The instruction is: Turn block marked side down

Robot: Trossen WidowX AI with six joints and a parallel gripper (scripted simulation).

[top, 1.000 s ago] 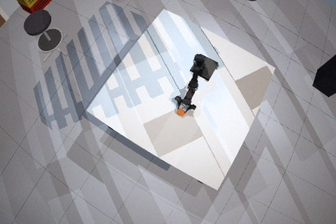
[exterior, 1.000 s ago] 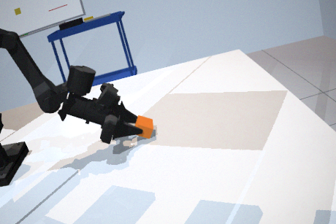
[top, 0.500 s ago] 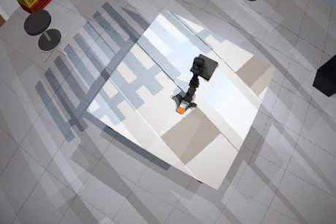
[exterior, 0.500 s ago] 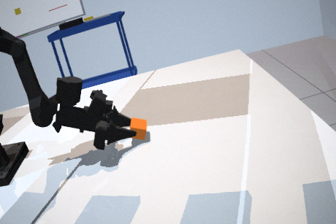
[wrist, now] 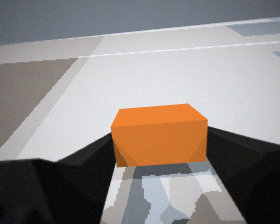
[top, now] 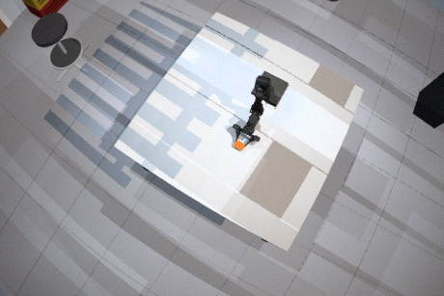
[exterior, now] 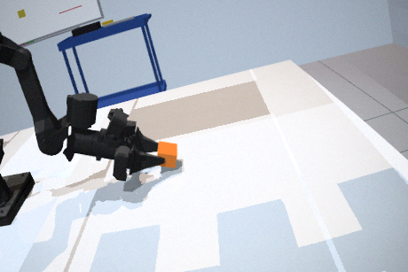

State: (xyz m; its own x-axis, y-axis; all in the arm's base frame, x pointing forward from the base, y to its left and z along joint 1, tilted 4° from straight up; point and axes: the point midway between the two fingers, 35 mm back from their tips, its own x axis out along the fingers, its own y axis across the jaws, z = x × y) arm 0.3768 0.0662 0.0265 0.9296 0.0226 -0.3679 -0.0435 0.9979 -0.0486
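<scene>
Right now my gripper tip is 10 mm above the orange block.
</scene>
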